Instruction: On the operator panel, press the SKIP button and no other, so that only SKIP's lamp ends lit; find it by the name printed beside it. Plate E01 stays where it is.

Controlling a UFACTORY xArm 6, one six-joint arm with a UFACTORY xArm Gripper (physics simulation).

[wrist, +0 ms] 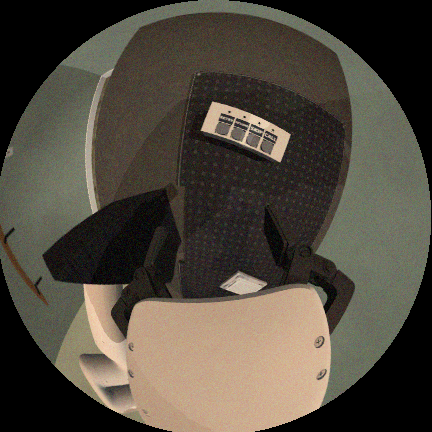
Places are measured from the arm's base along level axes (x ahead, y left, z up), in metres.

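Pixels of known places: gripper, fingertip midpoint: (215, 227); arm's base, link origin: (102, 274).
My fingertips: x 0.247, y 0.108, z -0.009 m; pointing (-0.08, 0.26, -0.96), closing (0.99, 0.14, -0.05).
Observation:
Ahead of a thing's pixels: the offset from my fingertips to its top centre. "spot": to the spot under its first point. Level surfaces: height alone.
The operator panel {spot: dx -0.003, dy +0.140, dz -0.155 m} (212, 117), a pale box, stands on the far part of the dark dotted mat. It has a row of four grey round buttons with dark name labels and small lamps above. The SKIP button {spot: dx +0.068, dy +0.091, dz -0.152 m} (252, 139) is third from the left, left of the CALL button {spot: dx +0.097, dy +0.081, dz -0.152 m} (267, 145). The lamps look dark. A white plate {dx +0.070, dy -0.404, dz -0.181 m} (243, 283), its label not readable, lies on the near part of the mat, partly hidden by the gripper body. My gripper (215, 227) is open and empty, in the view nearer than the panel and apart from it.
A large black block (110, 240) shows at the left, beside and behind the left finger. A pale robot arm (101, 312) is at the lower left. The dotted mat {dz -0.207 m} (305, 185) lies on a brown table {dz -0.220 m} (135, 90). An orange curved bar (22, 272) shows at the far left.

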